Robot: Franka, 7 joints.
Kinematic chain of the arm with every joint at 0, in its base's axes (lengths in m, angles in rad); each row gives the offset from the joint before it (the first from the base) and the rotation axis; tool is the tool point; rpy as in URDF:
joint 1: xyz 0 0 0.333 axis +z
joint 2: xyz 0 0 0 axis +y
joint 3: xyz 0 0 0.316 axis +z
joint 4: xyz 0.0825 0 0 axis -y
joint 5: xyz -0.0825 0 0.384 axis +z
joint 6: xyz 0 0 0 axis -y
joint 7: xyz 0.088 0 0 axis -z
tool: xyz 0 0 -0.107 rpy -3.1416 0 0
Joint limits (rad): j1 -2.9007..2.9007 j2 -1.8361..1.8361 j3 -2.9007..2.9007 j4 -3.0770..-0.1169 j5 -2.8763..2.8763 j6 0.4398..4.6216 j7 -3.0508..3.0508
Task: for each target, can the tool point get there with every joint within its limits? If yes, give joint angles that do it. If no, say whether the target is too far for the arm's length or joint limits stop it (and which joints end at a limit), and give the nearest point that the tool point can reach.
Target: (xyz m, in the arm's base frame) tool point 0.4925 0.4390 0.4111
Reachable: yes | joints 0.0515 1.5021 1.4800 -0.9331 0.6144 0.8664 1.7446
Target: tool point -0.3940 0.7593 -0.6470
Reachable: no: too far | nearest point -0.2708 0.5219 -0.2648 | short by 0.467 m
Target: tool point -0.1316 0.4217 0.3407
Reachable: yes | joints 0.2710 -0.1170 1.5722 -2.7520 -0.0921 3.7604 -1.6127
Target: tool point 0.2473 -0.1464 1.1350
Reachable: yes | joints -1.0635 0.2040 0.8601 -0.4070 -0.5942 2.9022 2.4015
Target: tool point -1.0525 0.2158 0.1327
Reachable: no: too far | nearest point -0.8262 0.1694 0.1758 | short by 0.235 m
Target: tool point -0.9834 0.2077 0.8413
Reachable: no: too far | nearest point -0.7490 0.1582 0.7202 | short by 0.268 m
